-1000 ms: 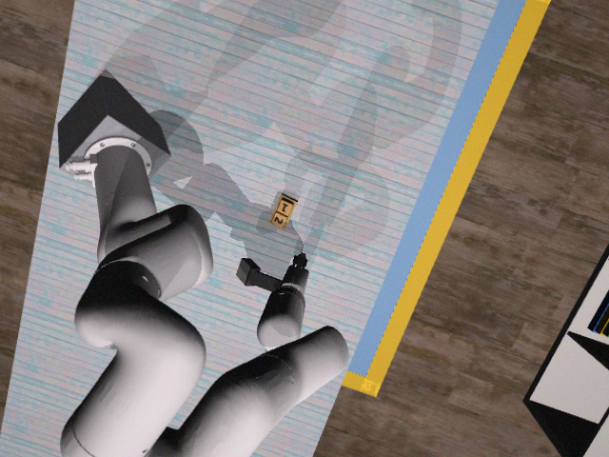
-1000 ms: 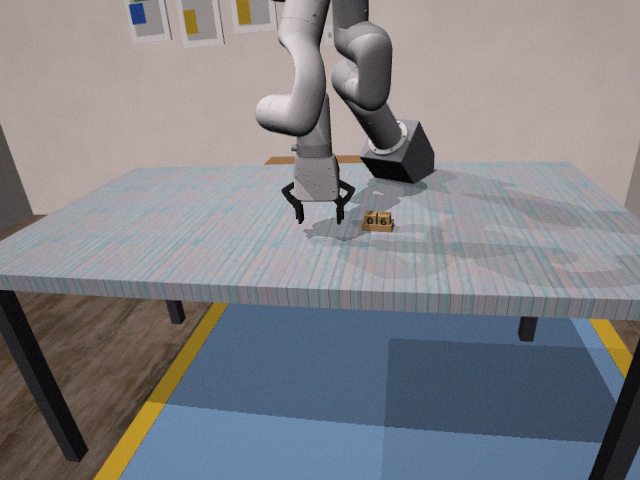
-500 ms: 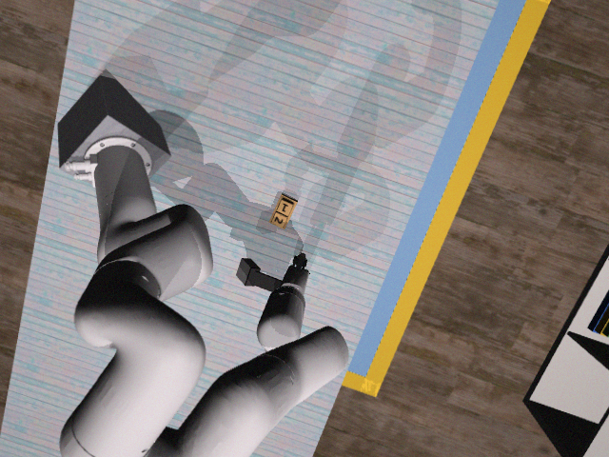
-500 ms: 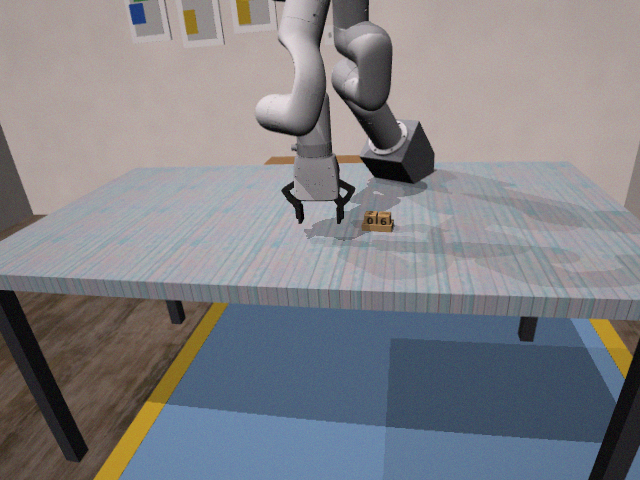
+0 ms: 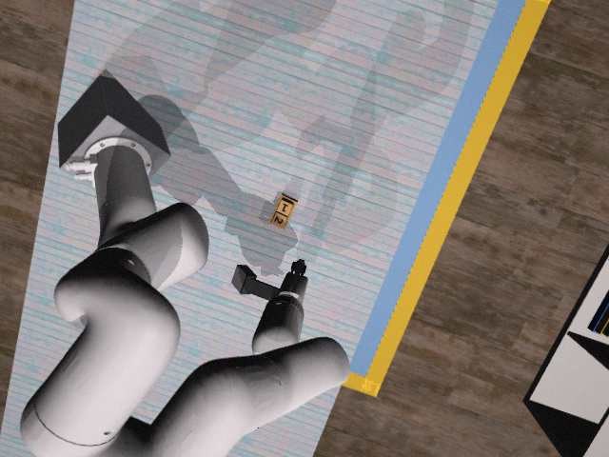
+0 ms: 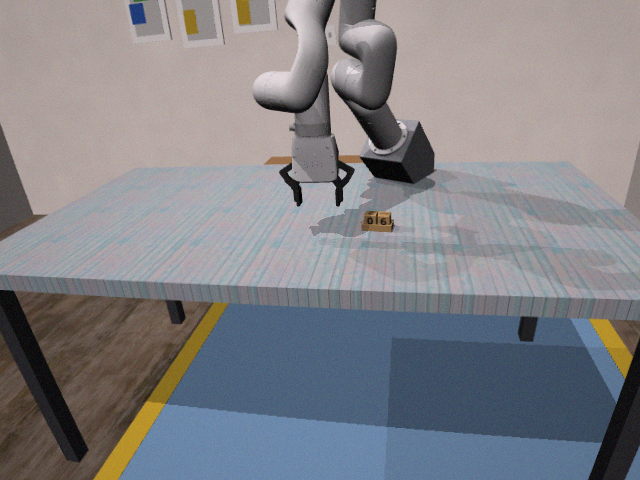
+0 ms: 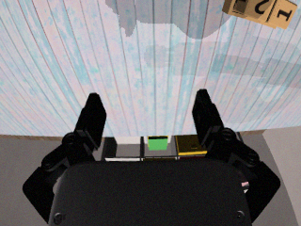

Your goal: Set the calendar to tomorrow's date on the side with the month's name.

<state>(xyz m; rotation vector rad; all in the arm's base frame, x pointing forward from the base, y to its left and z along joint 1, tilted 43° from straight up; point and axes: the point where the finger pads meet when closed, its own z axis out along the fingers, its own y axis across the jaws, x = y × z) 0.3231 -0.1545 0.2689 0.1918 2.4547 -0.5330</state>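
The wooden digit cube is 3 cm behind my hand, 16 cm to the left of it and 8 cm below it. The rest, counted from my hand: wooden calendar tray: 3 cm behind, 15 cm to the left, 9 cm below.
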